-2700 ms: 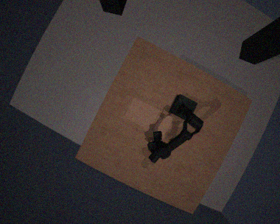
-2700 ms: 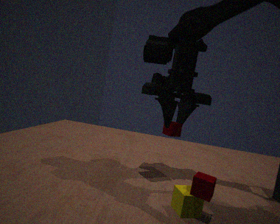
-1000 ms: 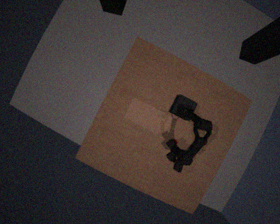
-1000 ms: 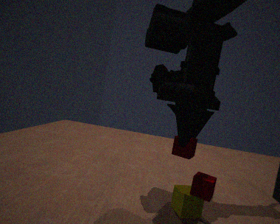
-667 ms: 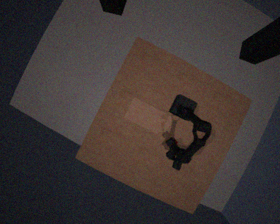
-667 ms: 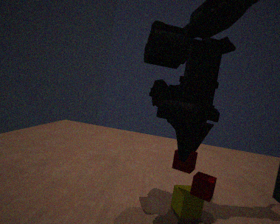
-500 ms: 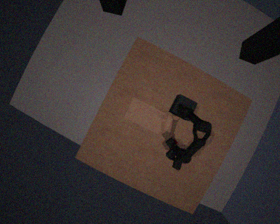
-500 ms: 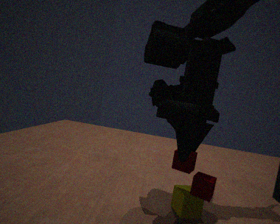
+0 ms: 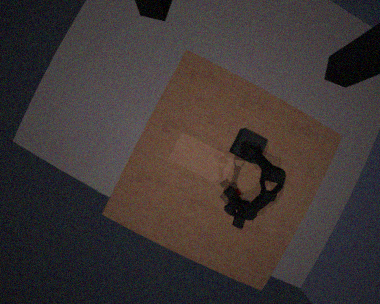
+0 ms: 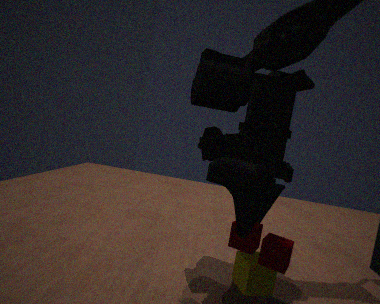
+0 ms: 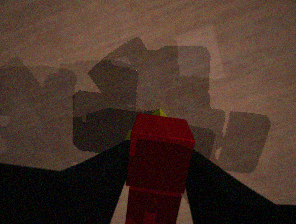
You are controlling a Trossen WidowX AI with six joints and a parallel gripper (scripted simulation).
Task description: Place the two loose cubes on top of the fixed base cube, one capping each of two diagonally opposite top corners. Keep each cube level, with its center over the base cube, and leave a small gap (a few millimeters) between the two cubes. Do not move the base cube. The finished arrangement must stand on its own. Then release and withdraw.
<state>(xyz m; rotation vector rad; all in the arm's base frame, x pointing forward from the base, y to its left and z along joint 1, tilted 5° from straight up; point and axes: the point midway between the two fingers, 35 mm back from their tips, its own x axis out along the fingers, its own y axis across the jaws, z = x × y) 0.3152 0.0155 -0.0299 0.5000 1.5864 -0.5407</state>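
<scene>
Now: gripper tip 20 mm past the yellow base cube, 10 mm to the right of it and 50 mm above it.
</scene>
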